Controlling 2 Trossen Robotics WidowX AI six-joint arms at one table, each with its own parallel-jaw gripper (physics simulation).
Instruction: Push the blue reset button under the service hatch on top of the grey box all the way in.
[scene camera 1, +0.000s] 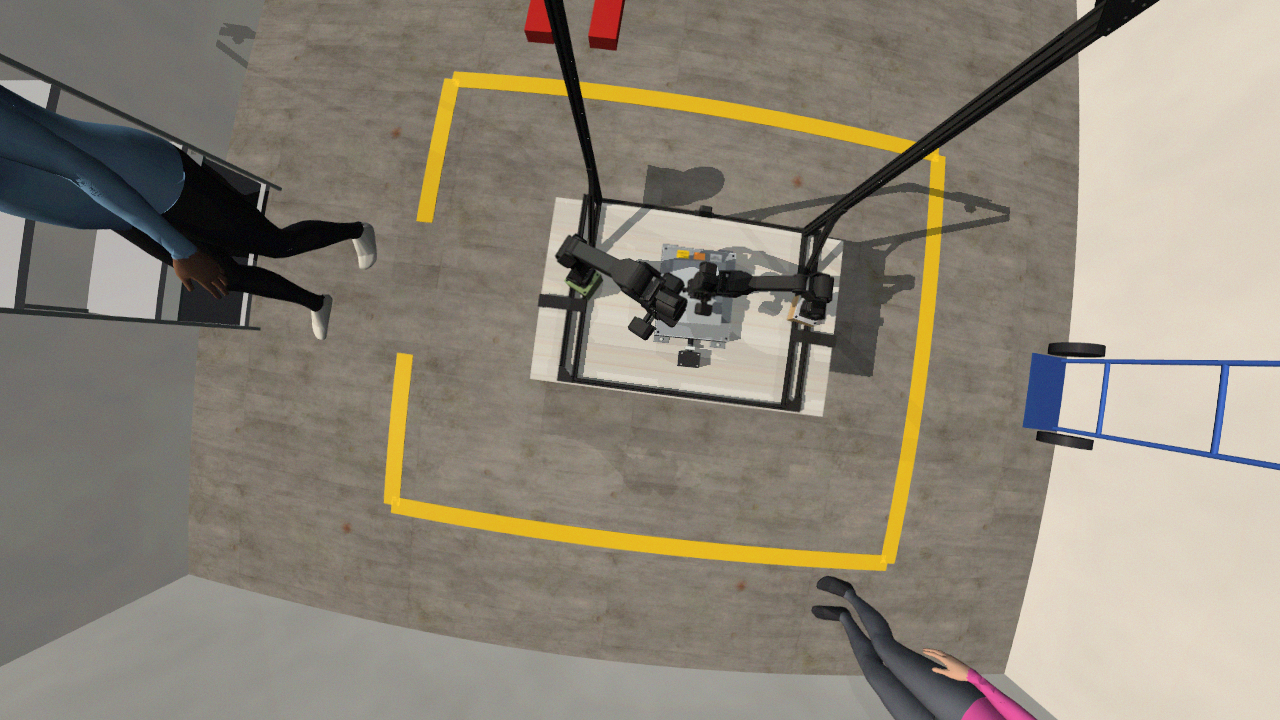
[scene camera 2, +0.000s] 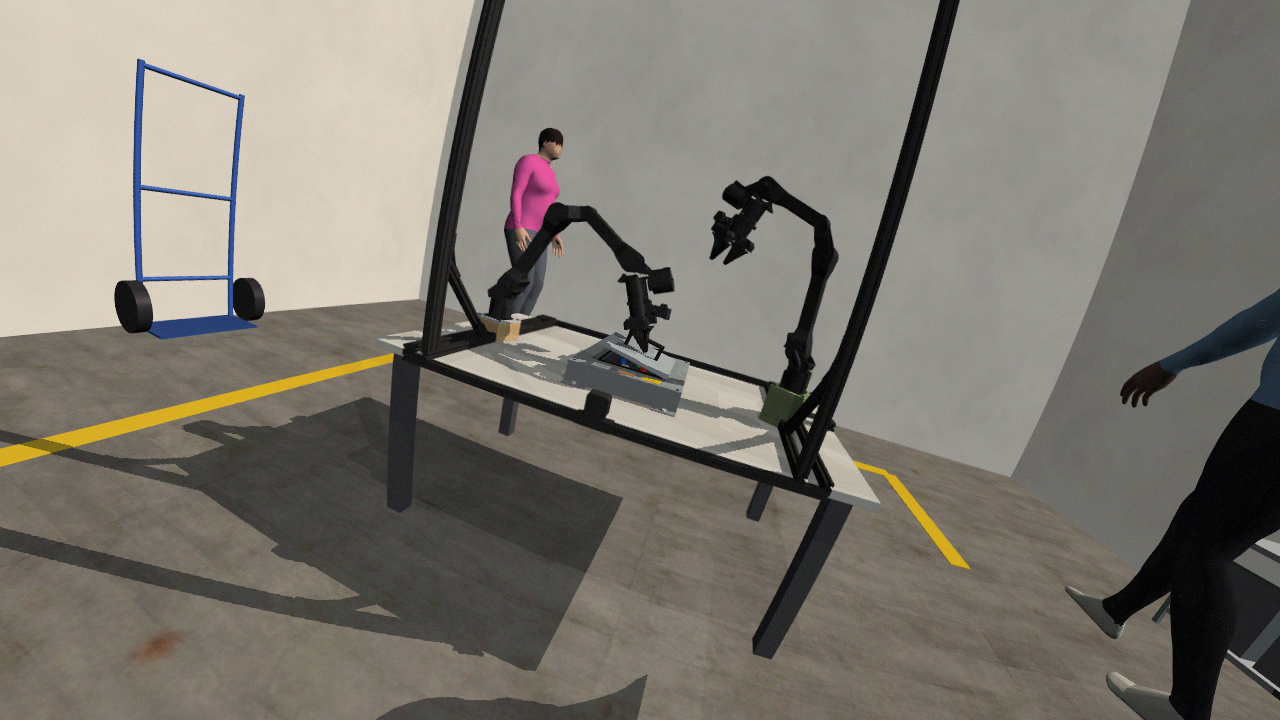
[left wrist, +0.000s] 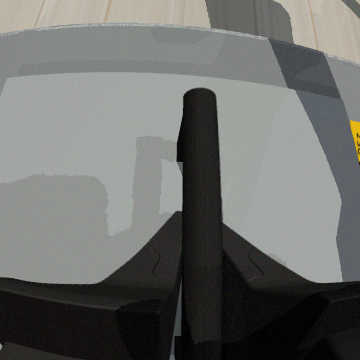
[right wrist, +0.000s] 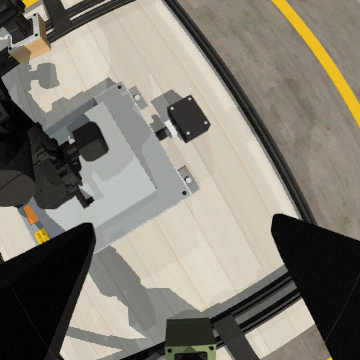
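The grey box (scene camera 2: 581, 375) (right wrist: 150, 145) sits on the table. Its service hatch (left wrist: 280, 150) (right wrist: 125, 190) is a light grey panel, tilted partly open in scene camera 2. Through the gap a small blue spot (scene camera 2: 623, 361), apparently the blue reset button, shows beside a red one; how deep it sits is too small to tell. My left gripper (scene camera 2: 641, 346) (left wrist: 190, 220) is shut on the hatch's black bar handle (left wrist: 200, 150) and holds the hatch raised. My right gripper (scene camera 2: 721, 258) (right wrist: 184, 228) is open and empty, high above the table, away from the box.
A small black block (scene camera 1: 688, 359) (right wrist: 189, 119) stands by one side of the box. A yellow danger label (right wrist: 42, 236) and an orange label (right wrist: 31, 214) are on the box. A green block (scene camera 2: 783, 403) (right wrist: 189, 332) is at the right arm's base. Black frame posts rise beside both arms.
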